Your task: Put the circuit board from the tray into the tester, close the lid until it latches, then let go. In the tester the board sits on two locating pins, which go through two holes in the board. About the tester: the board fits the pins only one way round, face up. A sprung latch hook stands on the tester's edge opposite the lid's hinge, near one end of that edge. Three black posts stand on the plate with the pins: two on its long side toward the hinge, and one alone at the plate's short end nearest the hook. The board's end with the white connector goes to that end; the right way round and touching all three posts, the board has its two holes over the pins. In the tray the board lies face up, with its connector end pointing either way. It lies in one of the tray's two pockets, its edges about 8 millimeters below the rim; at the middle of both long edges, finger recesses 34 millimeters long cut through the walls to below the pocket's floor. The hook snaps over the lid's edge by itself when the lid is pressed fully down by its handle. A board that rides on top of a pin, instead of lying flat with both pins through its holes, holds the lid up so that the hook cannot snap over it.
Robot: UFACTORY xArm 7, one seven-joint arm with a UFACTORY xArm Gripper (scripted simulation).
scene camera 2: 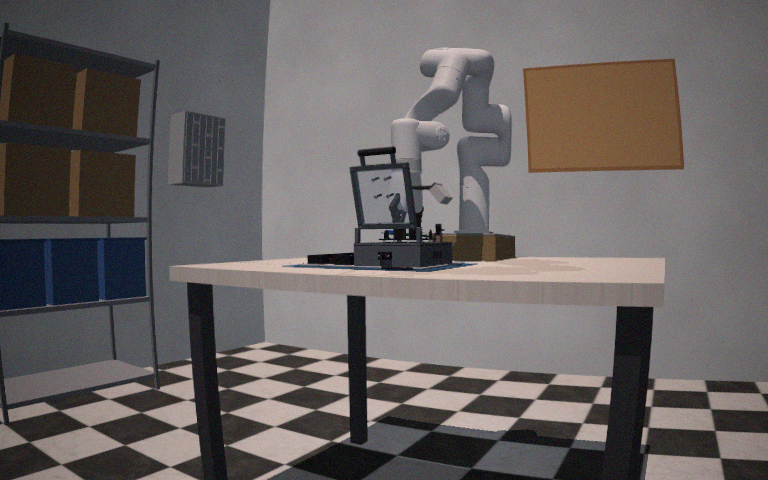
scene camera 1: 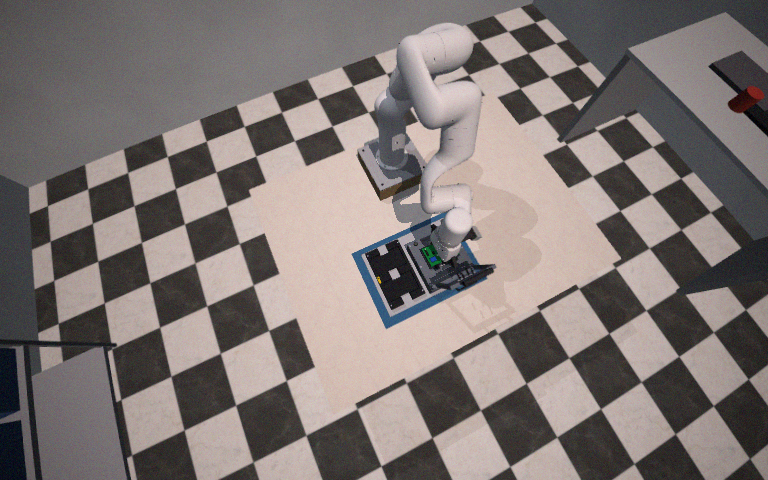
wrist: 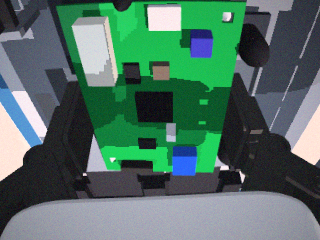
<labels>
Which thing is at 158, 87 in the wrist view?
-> A green circuit board.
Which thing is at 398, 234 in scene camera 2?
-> The gripper.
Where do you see a tester lid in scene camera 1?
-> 469, 277
</labels>
